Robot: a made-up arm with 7 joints. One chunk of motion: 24 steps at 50 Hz.
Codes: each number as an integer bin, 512 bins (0 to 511) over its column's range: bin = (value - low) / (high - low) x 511, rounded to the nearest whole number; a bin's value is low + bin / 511 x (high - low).
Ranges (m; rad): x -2..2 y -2..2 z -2..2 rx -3.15..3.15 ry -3.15..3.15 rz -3.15..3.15
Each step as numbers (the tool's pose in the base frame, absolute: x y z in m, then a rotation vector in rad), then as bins.
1 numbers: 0.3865 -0.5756 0.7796 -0.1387 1.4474 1.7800
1 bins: 305 182 355 244 373 400
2 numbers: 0.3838 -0.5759 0.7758 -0.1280 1.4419 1.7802
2 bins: 305 182 355 245 372 400
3 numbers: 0.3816 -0.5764 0.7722 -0.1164 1.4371 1.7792
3 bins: 304 182 354 246 372 400
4 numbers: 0.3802 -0.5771 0.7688 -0.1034 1.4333 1.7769
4 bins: 304 182 354 247 372 400
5 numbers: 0.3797 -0.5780 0.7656 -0.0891 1.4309 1.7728
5 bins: 304 182 353 248 372 399
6 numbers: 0.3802 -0.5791 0.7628 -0.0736 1.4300 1.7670
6 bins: 304 182 353 250 371 399
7 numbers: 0.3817 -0.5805 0.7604 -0.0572 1.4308 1.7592
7 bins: 304 181 353 251 372 398
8 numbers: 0.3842 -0.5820 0.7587 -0.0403 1.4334 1.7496
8 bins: 305 181 352 252 372 397
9 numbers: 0.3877 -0.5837 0.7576 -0.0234 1.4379 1.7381
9 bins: 305 181 352 254 372 396
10 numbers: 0.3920 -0.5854 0.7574 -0.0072 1.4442 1.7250
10 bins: 306 181 352 255 373 395
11 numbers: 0.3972 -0.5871 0.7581 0.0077 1.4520 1.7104
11 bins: 306 180 352 256 373 394
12 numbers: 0.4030 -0.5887 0.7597 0.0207 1.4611 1.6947
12 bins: 307 180 353 257 374 393
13 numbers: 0.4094 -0.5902 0.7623 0.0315 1.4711 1.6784
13 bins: 308 180 353 258 375 392
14 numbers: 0.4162 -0.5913 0.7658 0.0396 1.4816 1.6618
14 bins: 309 180 353 259 376 390
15 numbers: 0.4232 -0.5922 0.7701 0.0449 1.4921 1.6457
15 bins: 310 180 354 259 377 389
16 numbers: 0.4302 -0.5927 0.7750 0.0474 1.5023 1.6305
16 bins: 310 180 355 259 377 388
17 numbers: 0.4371 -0.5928 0.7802 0.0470 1.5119 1.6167
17 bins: 311 180 355 259 378 387
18 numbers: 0.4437 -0.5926 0.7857 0.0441 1.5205 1.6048
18 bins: 312 180 356 259 379 386
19 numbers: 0.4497 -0.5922 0.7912 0.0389 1.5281 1.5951
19 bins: 313 180 357 259 379 385
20 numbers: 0.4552 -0.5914 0.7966 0.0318 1.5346 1.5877
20 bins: 314 180 357 258 380 384
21 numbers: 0.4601 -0.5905 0.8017 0.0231 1.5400 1.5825
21 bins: 314 180 358 257 380 384
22 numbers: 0.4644 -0.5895 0.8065 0.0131 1.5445 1.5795
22 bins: 315 180 359 257 381 384
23 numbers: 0.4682 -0.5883 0.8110 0.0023 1.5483 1.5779
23 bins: 315 180 359 256 381 383
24 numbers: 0.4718 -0.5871 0.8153 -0.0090 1.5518 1.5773
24 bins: 316 180 360 255 381 383
